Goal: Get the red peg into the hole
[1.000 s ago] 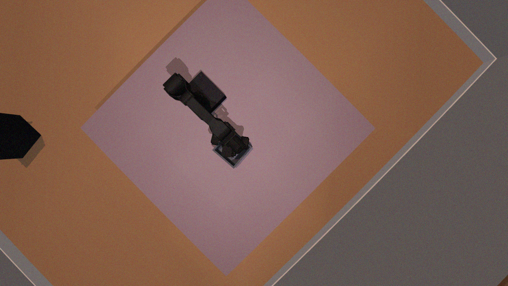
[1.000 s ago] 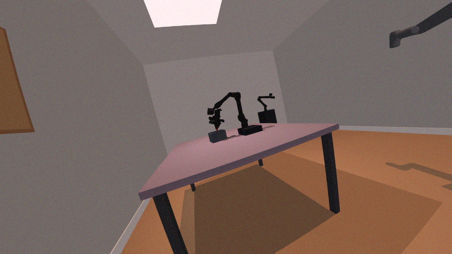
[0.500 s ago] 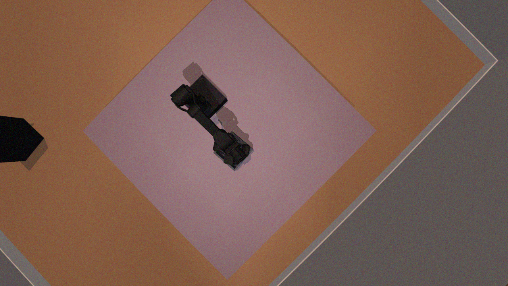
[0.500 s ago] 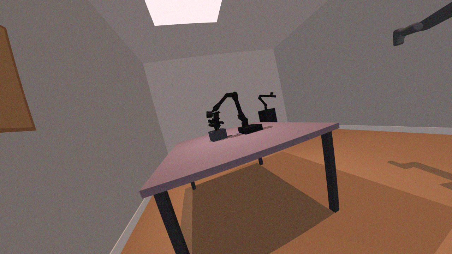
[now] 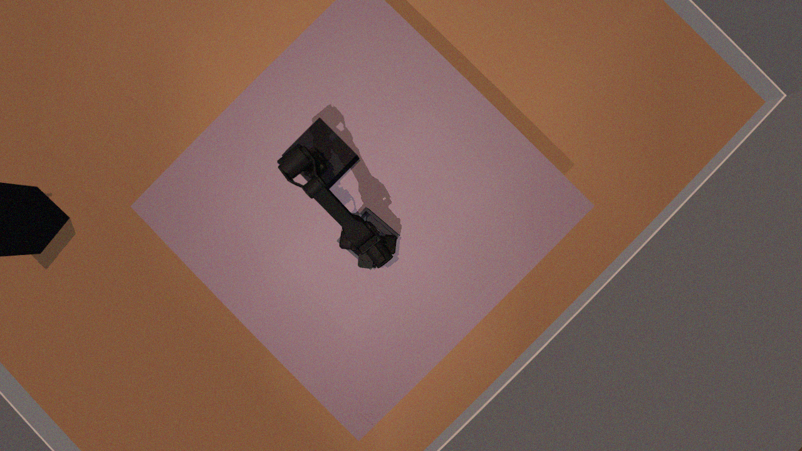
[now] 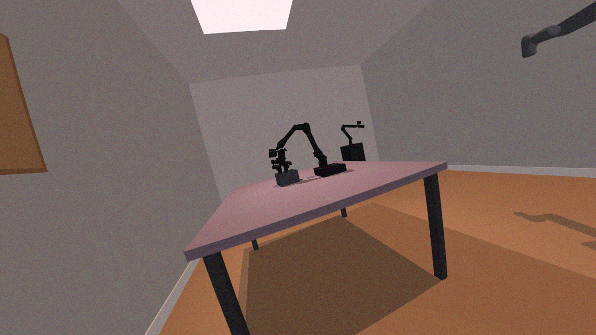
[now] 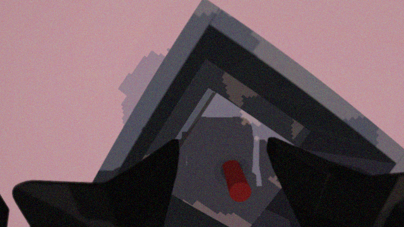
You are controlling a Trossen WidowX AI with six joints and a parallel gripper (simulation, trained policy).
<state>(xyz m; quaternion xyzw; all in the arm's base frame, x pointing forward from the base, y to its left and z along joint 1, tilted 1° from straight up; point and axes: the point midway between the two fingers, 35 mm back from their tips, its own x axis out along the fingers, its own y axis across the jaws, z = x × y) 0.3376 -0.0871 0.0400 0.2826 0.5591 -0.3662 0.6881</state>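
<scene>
My gripper tip is now 2 cm past the red peg, 2 cm to the right of it and 3 cm above it. From my gripper tip the other things lie so: grey box 2 cm behind, 2 cm to the left, 5 cm below.
</scene>
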